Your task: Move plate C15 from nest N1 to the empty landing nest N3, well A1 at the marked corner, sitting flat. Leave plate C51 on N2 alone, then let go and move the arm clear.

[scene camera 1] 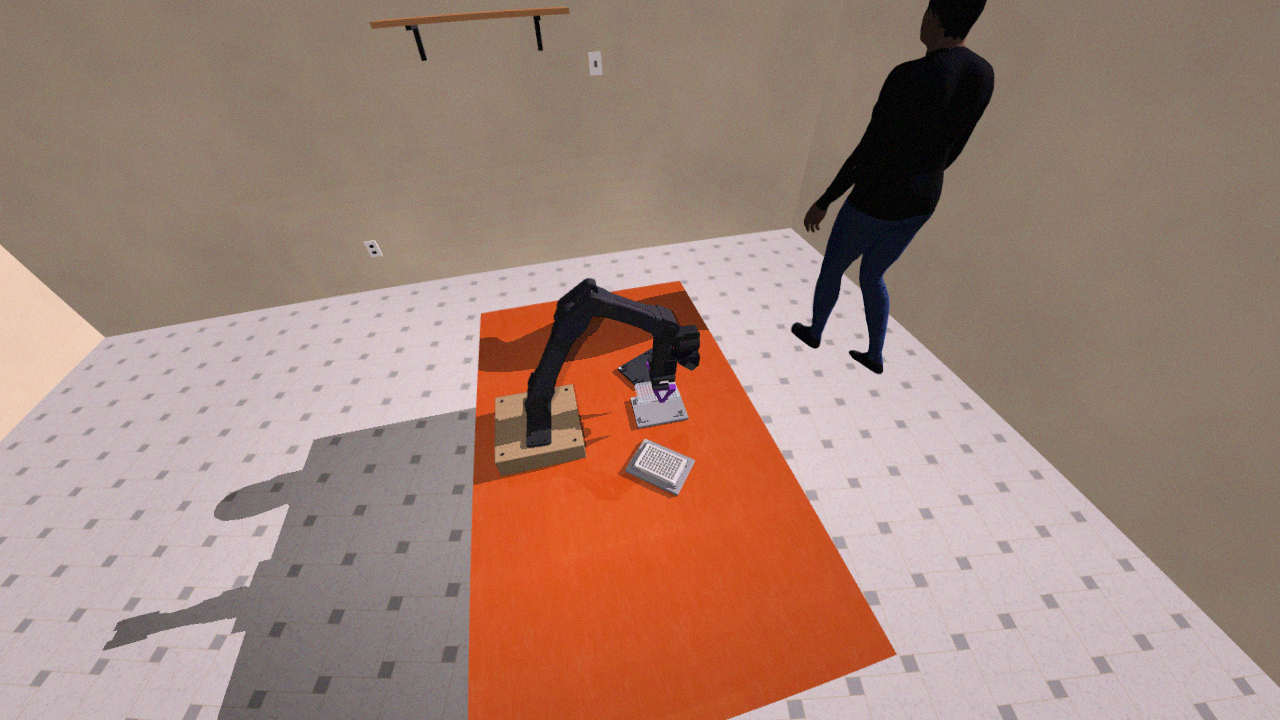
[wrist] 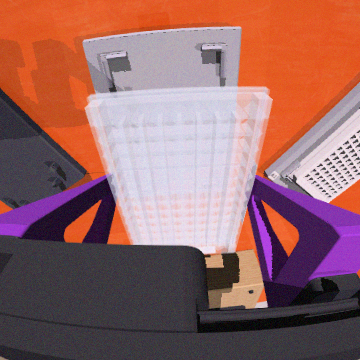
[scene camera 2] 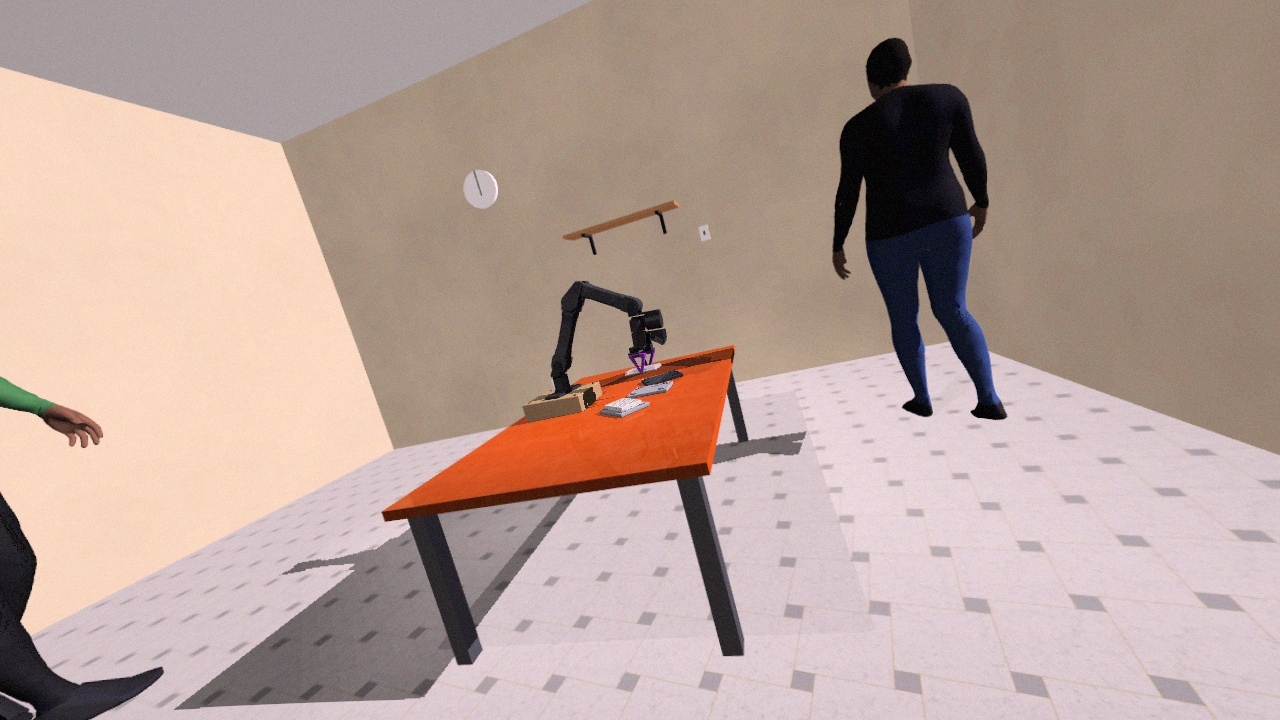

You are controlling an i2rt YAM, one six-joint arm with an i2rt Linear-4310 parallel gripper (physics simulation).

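Note:
Plate C15, translucent white (scene camera 1: 644, 392) (wrist: 180, 160), is held between the purple fingers of my gripper (scene camera 1: 664, 392) (scene camera 2: 640, 365) (wrist: 181, 180). It hangs over part of the light grey nest N3 (scene camera 1: 660, 415) (scene camera 2: 650, 389) (wrist: 162, 67), with a gap beneath; in the wrist view the nest's far end and two corner brackets show beyond the plate. The dark nest N1 (scene camera 1: 630, 369) (scene camera 2: 664, 377) (wrist: 30, 155) is empty where it shows. Plate C51, white (scene camera 1: 662, 462) (scene camera 2: 624, 405) (wrist: 337, 172), sits on grey nest N2 (scene camera 1: 687, 469) (wrist: 310, 130). I cannot make out the A1 mark.
The arm stands on a wooden base block (scene camera 1: 510, 458) (scene camera 2: 550, 410) on the orange table (scene camera 1: 626, 591) (scene camera 2: 554, 456). N1 and N2 lie on either side of N3. A person in black (scene camera 1: 913, 134) (scene camera 2: 908, 161) stands beyond the table. Part of another person (scene camera 2: 17, 573) shows at the left in scene camera 2.

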